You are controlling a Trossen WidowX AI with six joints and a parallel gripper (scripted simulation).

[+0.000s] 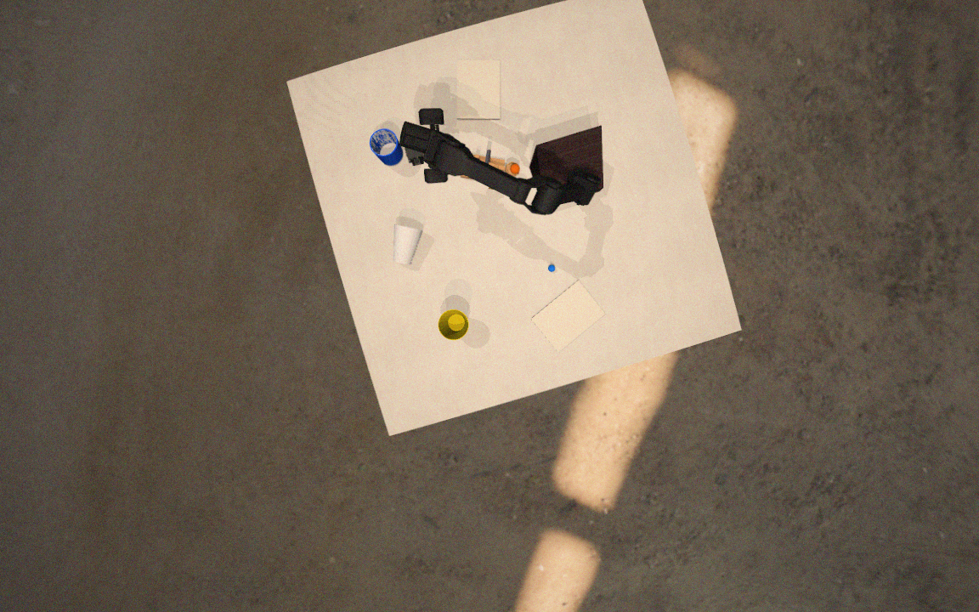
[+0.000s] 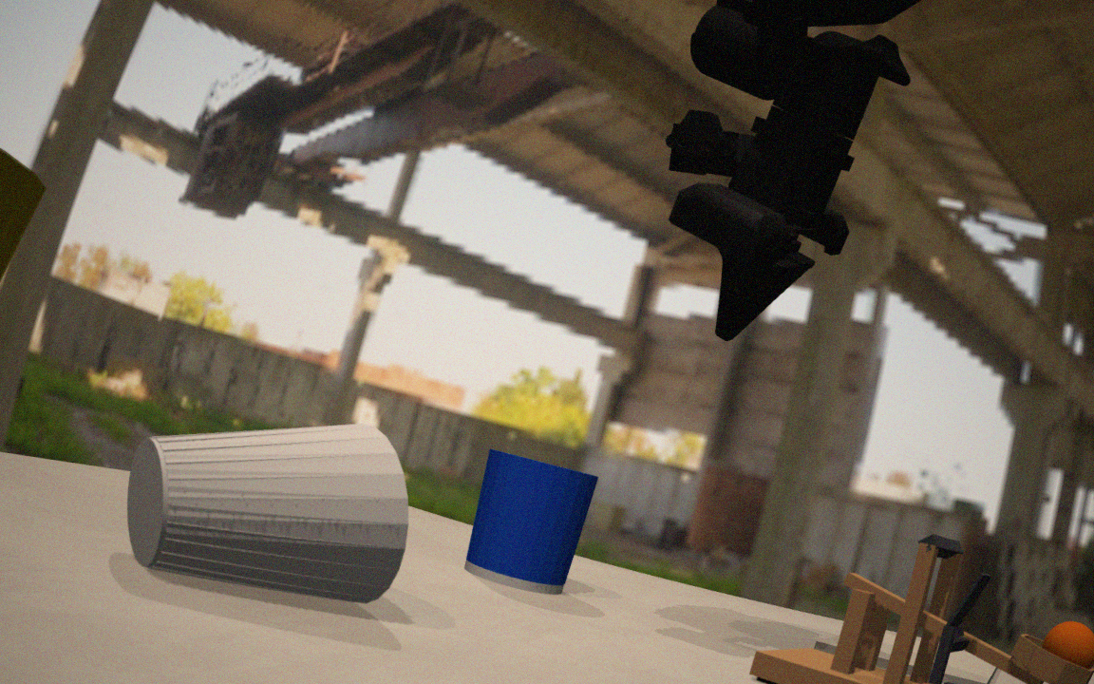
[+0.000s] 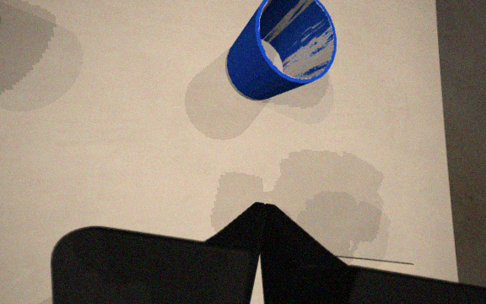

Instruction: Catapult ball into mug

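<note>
The orange ball lies 250 mm behind my gripper tip, 150 mm below it and 80 mm to the left of it. The rest, counted from my gripper tip: wooden catapult: 190 mm behind, 160 mm below, 70 mm to the left; then blue mug: 180 mm below, 130 mm ahead, 100 mm to the right; then small blue ball: 430 mm to the left, 290 mm behind, 200 mm below.
</note>
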